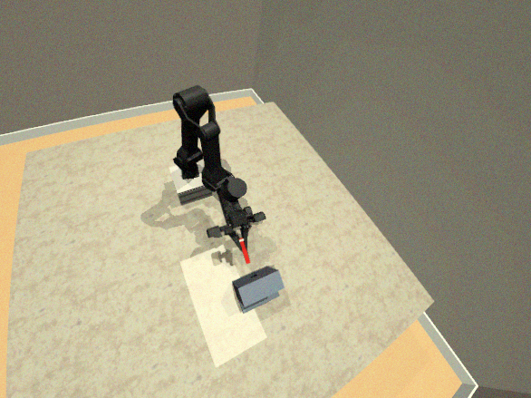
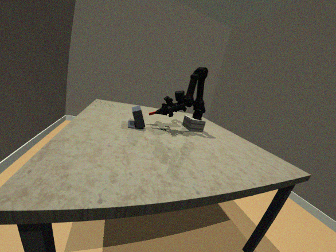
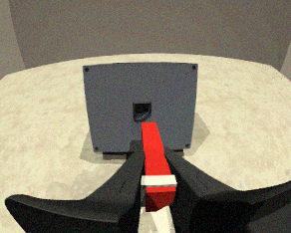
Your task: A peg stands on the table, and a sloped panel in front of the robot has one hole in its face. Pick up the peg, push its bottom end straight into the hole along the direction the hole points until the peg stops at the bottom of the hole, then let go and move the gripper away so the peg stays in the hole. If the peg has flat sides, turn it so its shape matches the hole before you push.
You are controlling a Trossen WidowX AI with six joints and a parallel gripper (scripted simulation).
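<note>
Now: the sloped grey-blue panel 10 cm ahead of my gripper tip, 2 cm to the left of it and 4 cm below it. Round my gripper tip: dark red peg: 2 cm behind, 1 cm above.
</note>
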